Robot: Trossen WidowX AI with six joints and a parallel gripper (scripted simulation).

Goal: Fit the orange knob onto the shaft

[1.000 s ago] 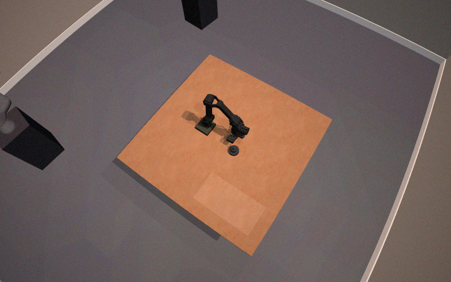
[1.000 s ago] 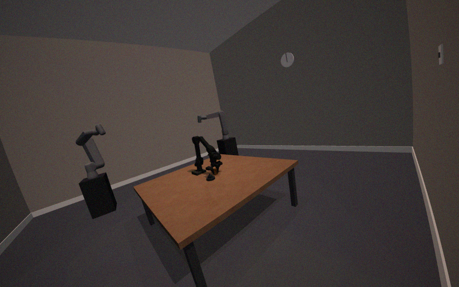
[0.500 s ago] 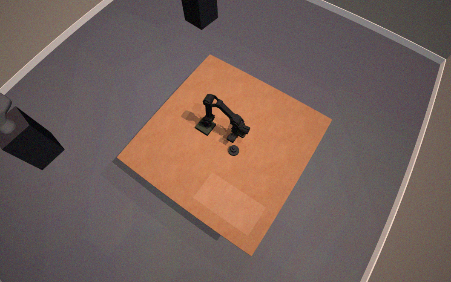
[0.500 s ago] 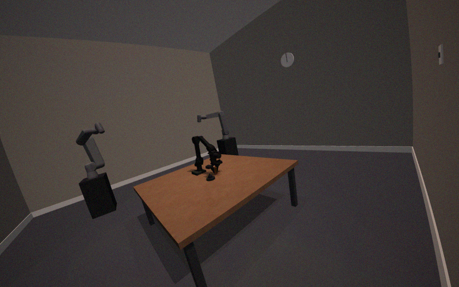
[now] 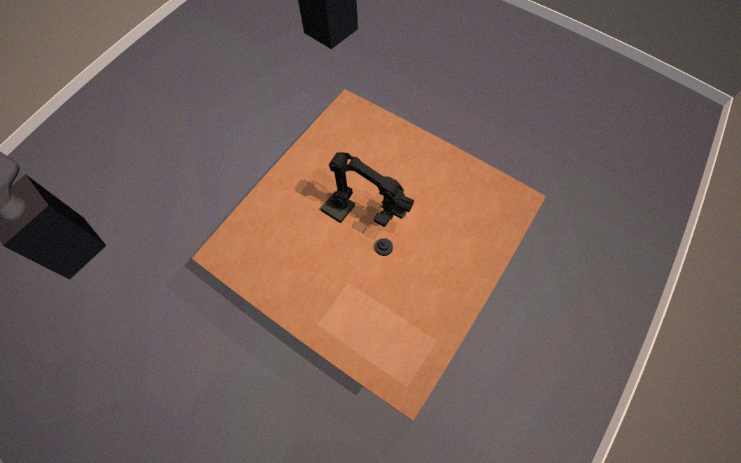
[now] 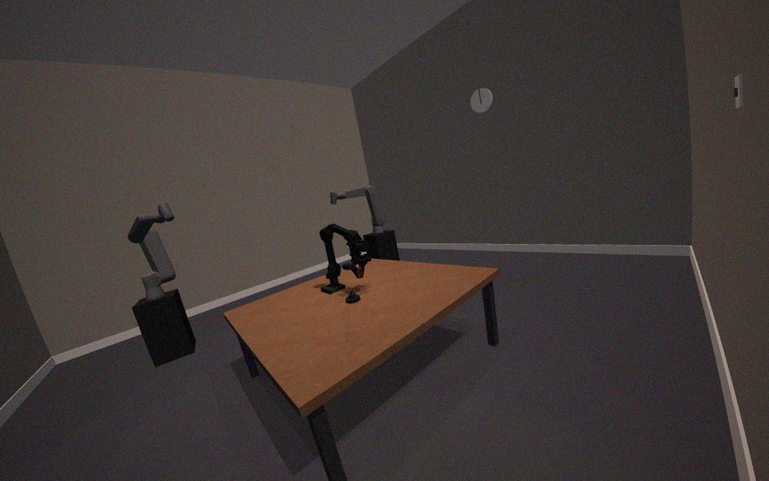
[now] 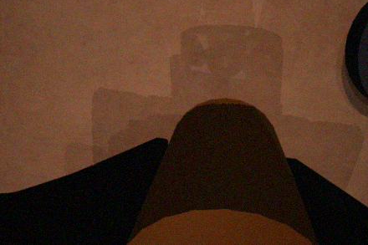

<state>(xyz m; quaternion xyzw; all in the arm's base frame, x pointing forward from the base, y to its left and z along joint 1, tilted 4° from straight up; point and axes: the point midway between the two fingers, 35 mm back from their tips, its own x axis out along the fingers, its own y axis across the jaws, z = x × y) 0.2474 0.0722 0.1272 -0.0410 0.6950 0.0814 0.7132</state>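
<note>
My gripper tip is now 110 mm to the left of the pedestal, 70 mm above it and 60 mm short of it. Also, from my gripper tip: orange knob: 20 mm above.
</note>
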